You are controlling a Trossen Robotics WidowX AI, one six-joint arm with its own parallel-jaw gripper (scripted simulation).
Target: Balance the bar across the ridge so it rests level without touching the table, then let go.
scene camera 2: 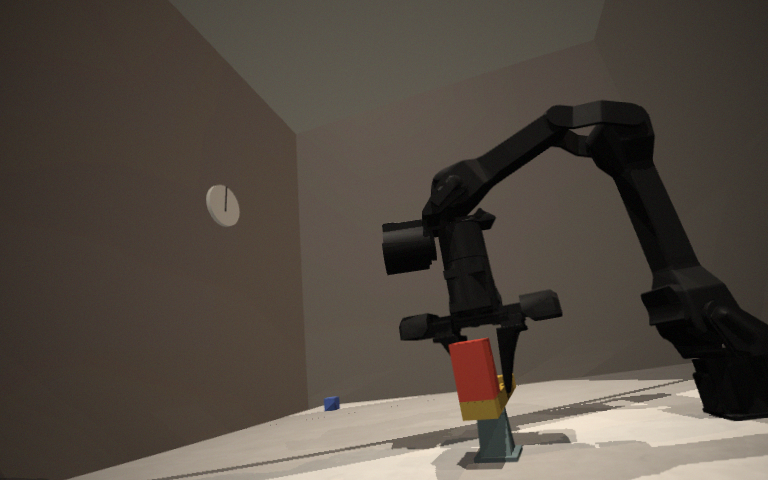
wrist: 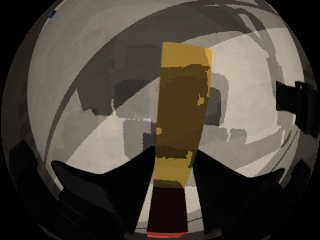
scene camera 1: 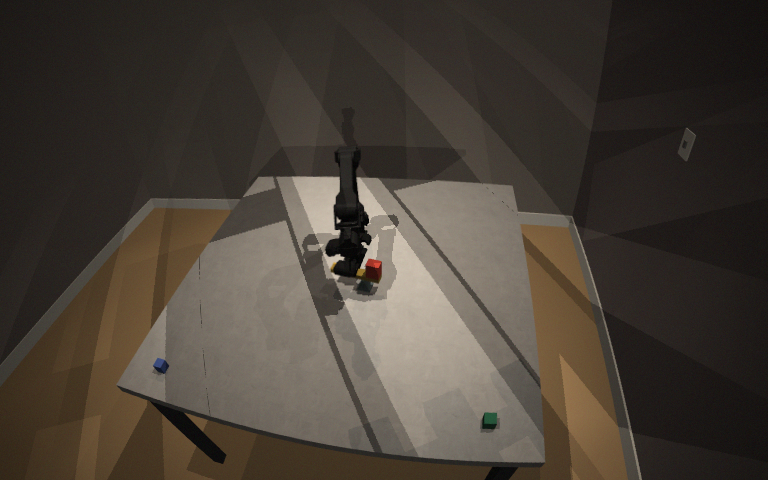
Labels:
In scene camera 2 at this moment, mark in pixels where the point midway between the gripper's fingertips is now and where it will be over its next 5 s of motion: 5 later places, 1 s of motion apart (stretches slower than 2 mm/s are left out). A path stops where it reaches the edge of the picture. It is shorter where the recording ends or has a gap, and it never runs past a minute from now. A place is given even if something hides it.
The gripper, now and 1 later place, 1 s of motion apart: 492,394; 478,324

